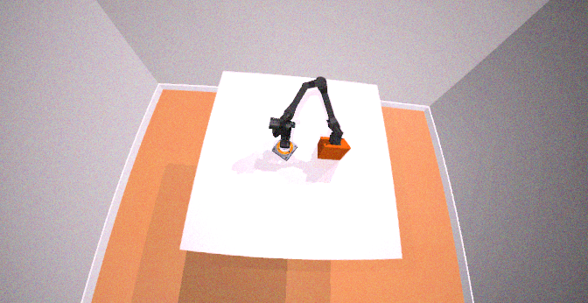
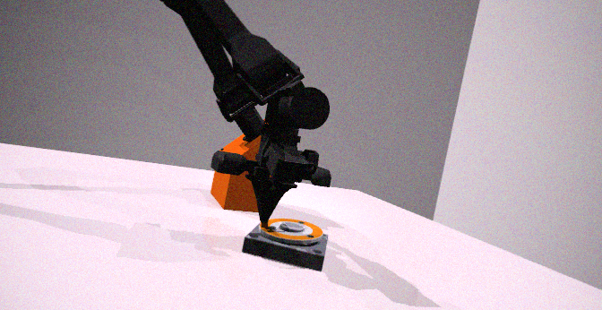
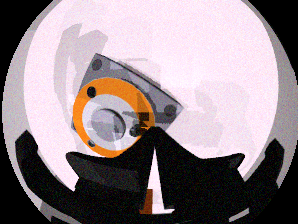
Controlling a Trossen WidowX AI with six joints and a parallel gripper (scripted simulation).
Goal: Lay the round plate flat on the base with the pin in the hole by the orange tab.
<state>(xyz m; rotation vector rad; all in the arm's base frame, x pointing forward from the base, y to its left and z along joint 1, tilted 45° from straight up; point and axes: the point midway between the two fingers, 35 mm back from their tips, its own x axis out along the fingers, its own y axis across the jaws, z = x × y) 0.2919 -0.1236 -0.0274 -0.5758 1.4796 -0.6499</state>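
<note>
My gripper tip is now 5 cm to the right of the square base and 2 cm above it.
</note>
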